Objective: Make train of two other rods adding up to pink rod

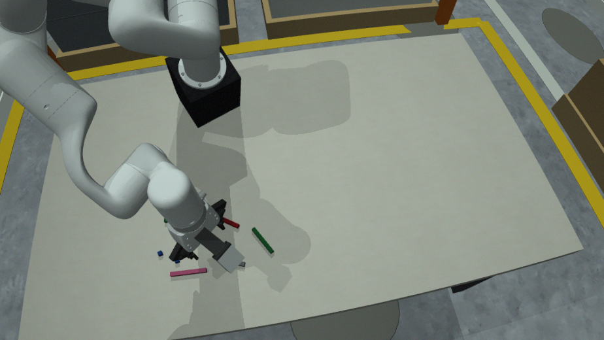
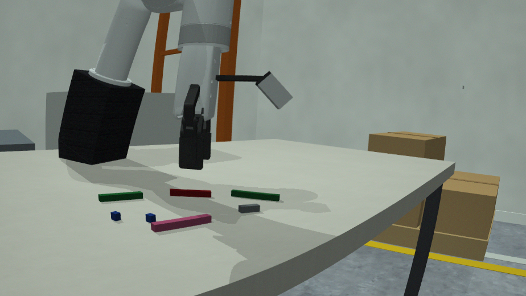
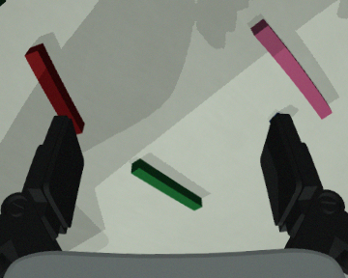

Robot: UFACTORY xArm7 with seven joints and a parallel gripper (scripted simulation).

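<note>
The pink rod lies 6 cm ahead of my hand, 5 cm to the right of it and 7 cm below it. From my hand the other things lie so: grey rod (4 cm ahead, 7 cm to the left, 7 cm below); then red rod (7 cm behind, 3 cm to the left, 7 cm below).
</note>
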